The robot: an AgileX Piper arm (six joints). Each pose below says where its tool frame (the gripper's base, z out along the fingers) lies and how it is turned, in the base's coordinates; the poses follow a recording.
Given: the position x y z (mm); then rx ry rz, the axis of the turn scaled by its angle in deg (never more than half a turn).
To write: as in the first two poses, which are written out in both.
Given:
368 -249 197 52.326 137.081 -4.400
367 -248 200 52.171 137.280 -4.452
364 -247 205 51.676 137.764 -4.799
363 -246 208 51.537 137.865 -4.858
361 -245 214 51.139 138.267 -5.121
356 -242 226 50.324 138.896 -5.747
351 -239 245 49.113 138.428 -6.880
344 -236 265 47.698 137.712 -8.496
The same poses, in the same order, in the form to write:
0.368 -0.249 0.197 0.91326 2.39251 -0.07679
0.367 -0.248 0.200 0.91056 2.39599 -0.07770
0.364 -0.247 0.205 0.90192 2.40444 -0.08376
0.363 -0.246 0.208 0.89949 2.40620 -0.08479
0.361 -0.245 0.214 0.89254 2.41321 -0.08938
0.356 -0.242 0.226 0.87832 2.42419 -0.10030
0.351 -0.239 0.245 0.85718 2.41602 -0.12008
0.344 -0.236 0.265 0.83249 2.40353 -0.14828

